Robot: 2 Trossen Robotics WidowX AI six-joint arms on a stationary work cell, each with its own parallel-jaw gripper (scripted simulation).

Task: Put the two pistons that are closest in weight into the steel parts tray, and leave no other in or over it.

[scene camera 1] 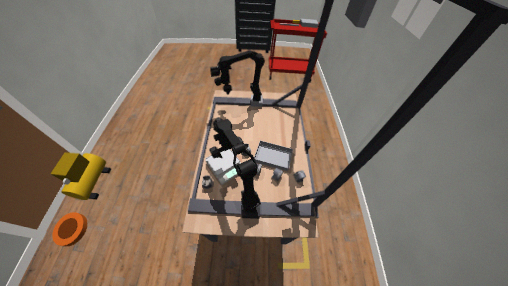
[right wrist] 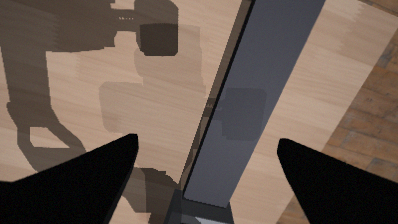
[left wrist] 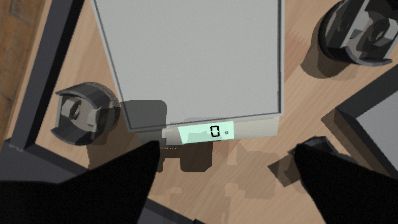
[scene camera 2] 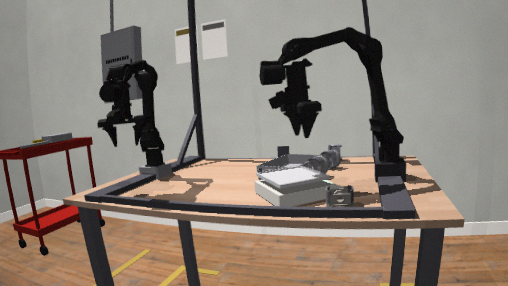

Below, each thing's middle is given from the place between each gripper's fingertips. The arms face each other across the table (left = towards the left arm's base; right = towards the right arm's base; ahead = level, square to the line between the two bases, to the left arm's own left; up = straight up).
The scale plate (scene camera 2: 286, 177) lies 150 mm below my left hand, 50 mm ahead of it and 20 mm to the right of it. From my left hand the other things lie so: steel parts tray (scene camera 1: 269, 154) (290 mm behind, 190 mm below, 110 mm to the right); then white scale (scene camera 2: 296, 195) (160 mm below, 40 mm ahead, 20 mm to the right).
The scale plate lies 560 mm to the left of my right hand, 140 mm below it and 40 mm behind it. From my right hand the other things lie so: steel parts tray (480 mm to the left, 370 mm behind, 190 mm below); white scale (570 mm to the left, 160 mm below, 50 mm behind).
